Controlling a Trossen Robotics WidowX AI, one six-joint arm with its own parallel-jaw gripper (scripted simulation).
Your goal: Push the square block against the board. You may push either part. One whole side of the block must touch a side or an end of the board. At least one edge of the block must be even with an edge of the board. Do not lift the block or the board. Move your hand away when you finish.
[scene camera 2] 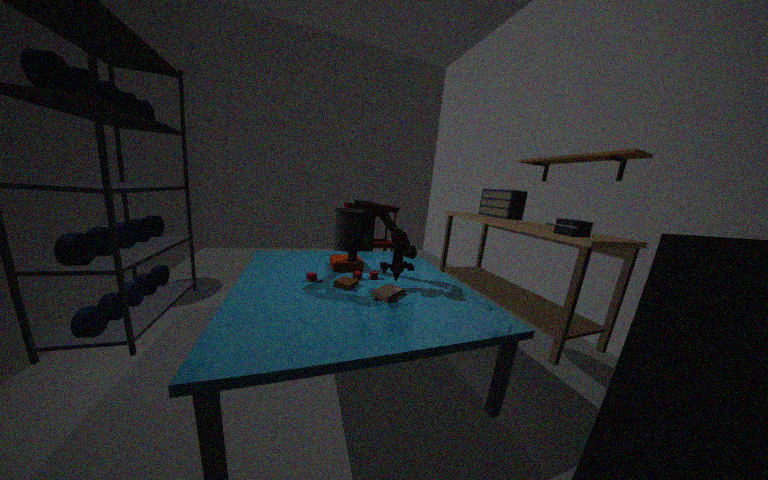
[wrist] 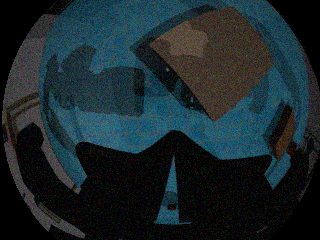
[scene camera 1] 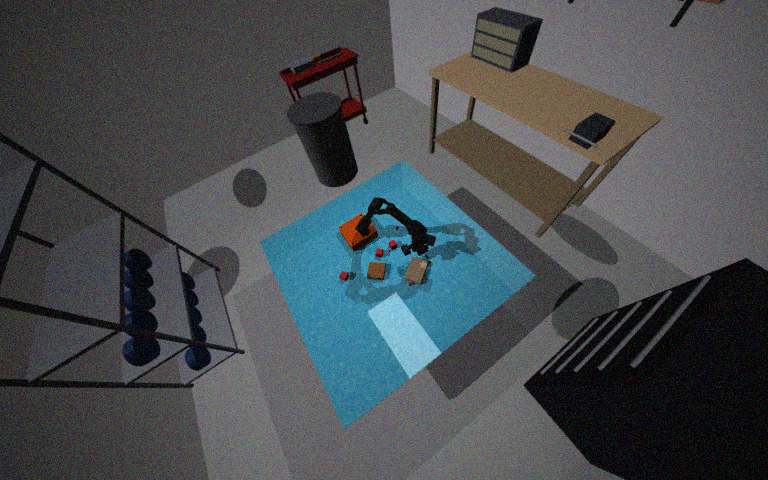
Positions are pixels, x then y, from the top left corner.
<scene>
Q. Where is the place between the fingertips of my gripper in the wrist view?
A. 175,135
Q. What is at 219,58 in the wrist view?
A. A tan board.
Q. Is my gripper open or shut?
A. Shut.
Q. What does my gripper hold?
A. Nothing.
</scene>
